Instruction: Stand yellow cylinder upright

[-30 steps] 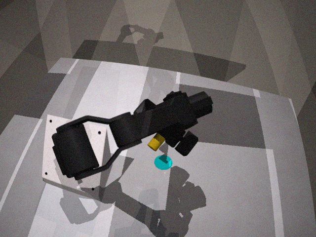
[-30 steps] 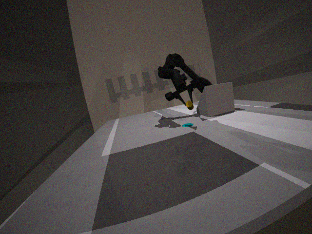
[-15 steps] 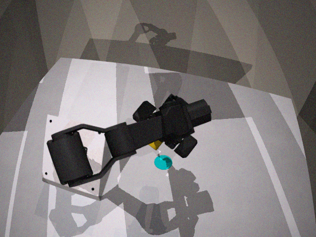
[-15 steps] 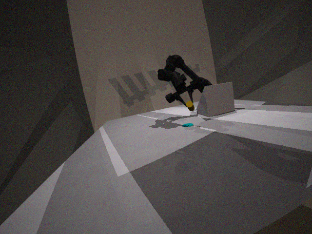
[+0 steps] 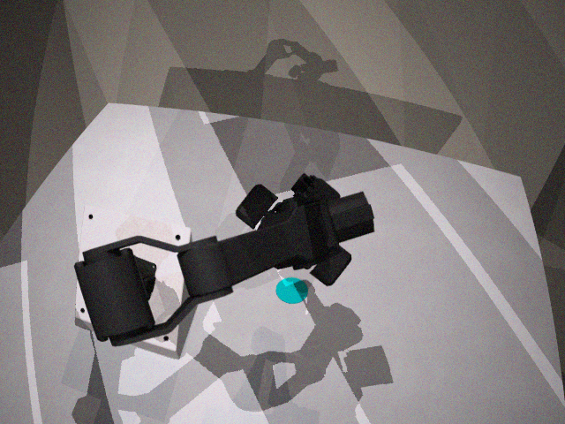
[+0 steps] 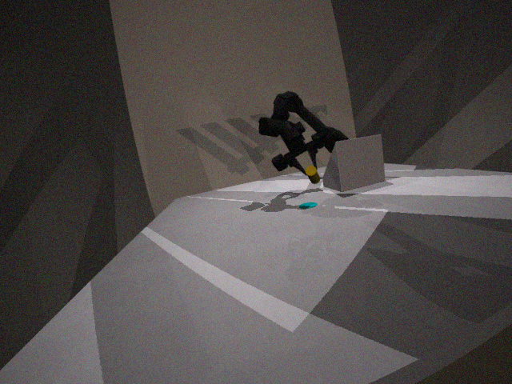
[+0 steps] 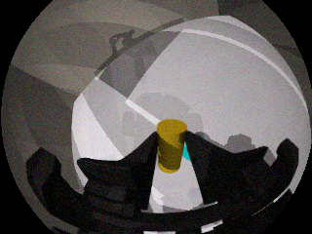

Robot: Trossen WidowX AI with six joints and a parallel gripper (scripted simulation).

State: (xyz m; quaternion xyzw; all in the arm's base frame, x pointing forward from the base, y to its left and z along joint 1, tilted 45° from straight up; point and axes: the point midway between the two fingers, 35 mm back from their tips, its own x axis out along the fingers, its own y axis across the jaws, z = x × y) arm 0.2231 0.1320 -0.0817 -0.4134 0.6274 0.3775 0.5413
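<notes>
The cyan circle lies 11 cm below my gripper tip, 3 cm to the right of it and 2 cm ahead of it. From my gripper tip the other things lie so: yellow tall cylinder: 1 cm to the right, 1 cm below, 1 cm behind.
</notes>
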